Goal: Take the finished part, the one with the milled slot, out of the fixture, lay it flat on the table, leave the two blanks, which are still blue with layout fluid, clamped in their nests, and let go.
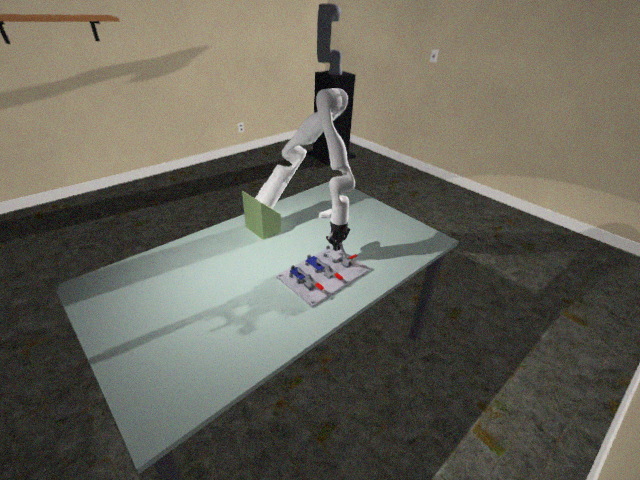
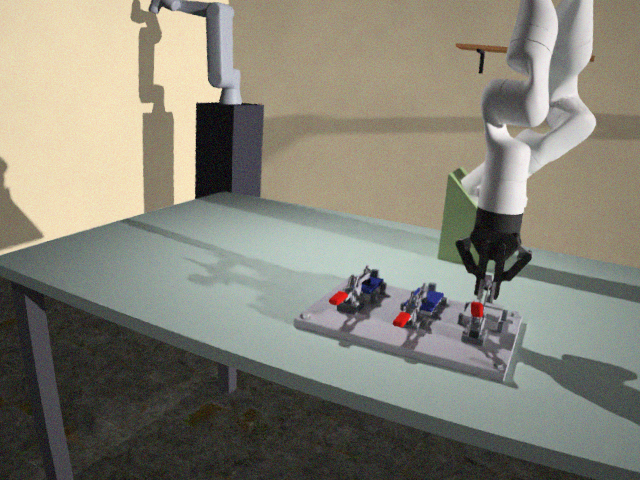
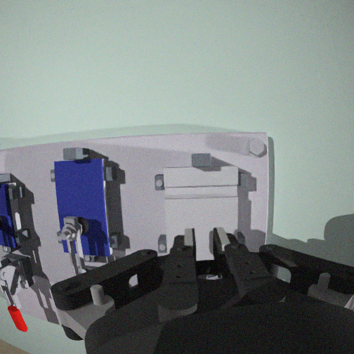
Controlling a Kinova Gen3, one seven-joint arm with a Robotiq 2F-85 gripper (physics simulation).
Labels:
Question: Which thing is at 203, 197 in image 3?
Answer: A finished part.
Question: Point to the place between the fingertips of my gripper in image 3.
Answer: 203, 240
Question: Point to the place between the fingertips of my gripper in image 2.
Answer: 485, 299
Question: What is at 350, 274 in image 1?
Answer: A fixture.

